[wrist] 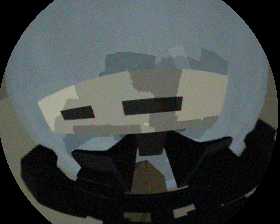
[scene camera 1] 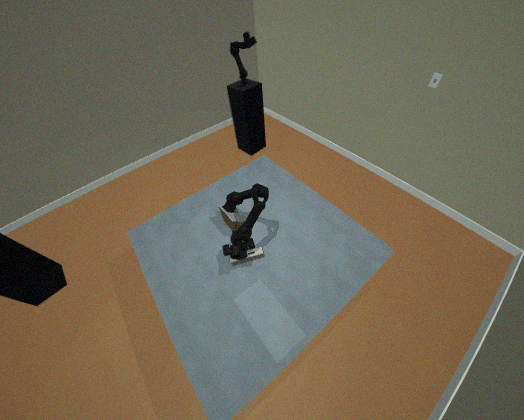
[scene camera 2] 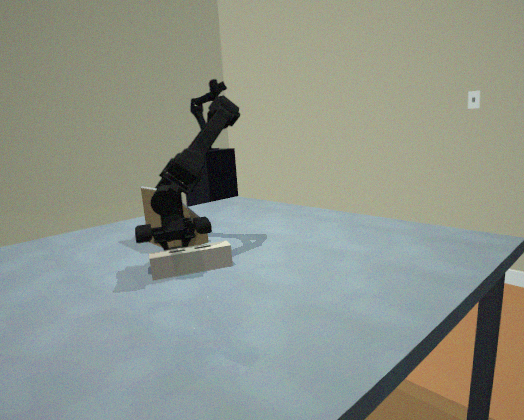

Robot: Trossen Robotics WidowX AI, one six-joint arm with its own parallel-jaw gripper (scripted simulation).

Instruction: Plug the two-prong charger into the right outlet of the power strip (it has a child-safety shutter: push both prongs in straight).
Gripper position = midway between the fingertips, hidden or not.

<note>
In view: my gripper (scene camera 2: pixel 177 259).
My gripper also shows in the wrist view (wrist: pixel 148 128).
</note>
